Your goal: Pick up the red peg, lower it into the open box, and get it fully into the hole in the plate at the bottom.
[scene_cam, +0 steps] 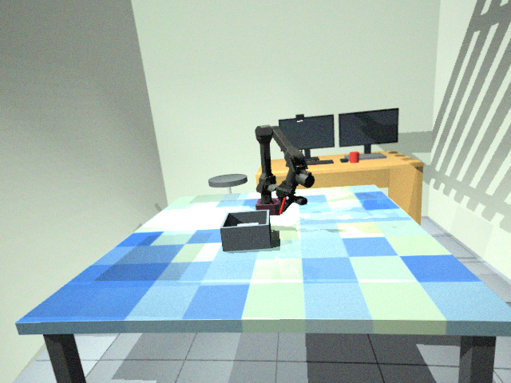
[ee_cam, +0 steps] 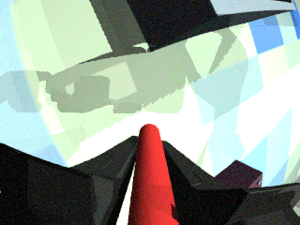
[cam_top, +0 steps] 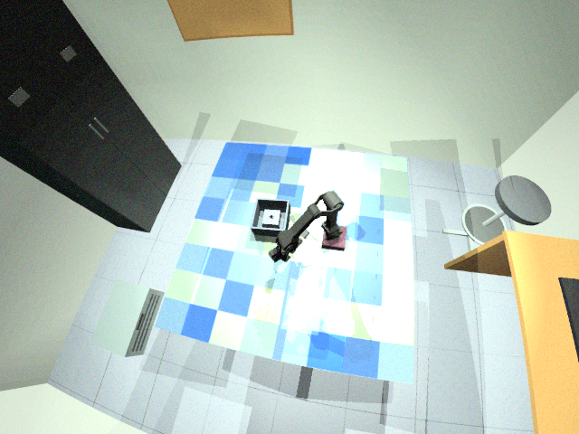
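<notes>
The grey box is 17 cm to the right of my gripper tip, 13 cm ahead of it and 4 cm below it. Also, from my gripper tip: red peg: 3 cm above, 1 cm to the left, 1 cm ahead.
</notes>
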